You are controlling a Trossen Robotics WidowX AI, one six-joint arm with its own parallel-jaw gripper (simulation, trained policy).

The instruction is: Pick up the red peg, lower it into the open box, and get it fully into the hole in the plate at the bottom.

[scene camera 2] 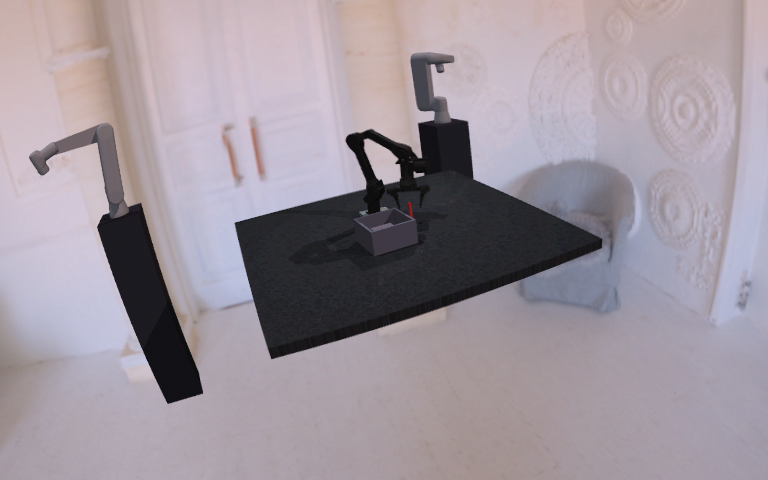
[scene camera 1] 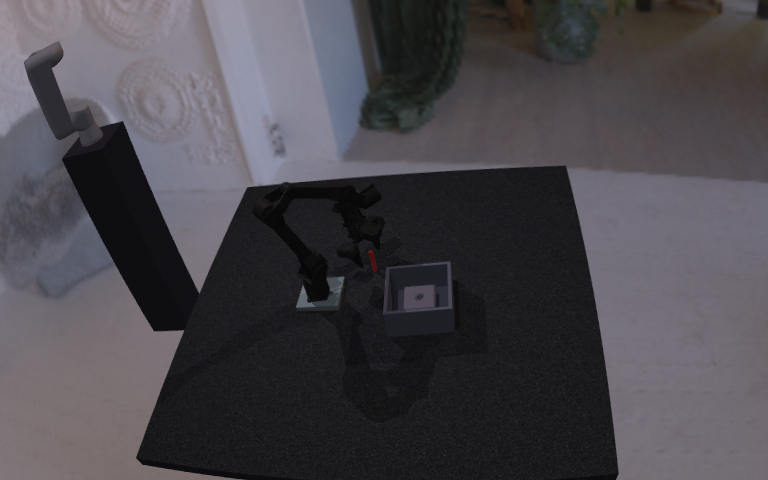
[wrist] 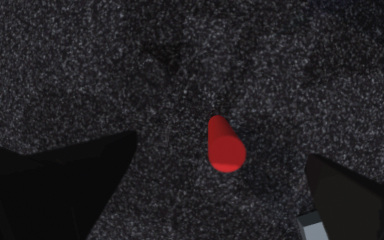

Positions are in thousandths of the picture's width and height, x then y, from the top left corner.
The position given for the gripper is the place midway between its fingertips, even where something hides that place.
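You've got the gripper (scene camera 1: 482,539) showing there, and the wrist view has the gripper (wrist: 574,627) too. There's a red peg (wrist: 590,635), and a grey box (scene camera 2: 525,484) as well. Then there's a plate (scene camera 1: 544,620), though the plate is out of frame in the wrist view.
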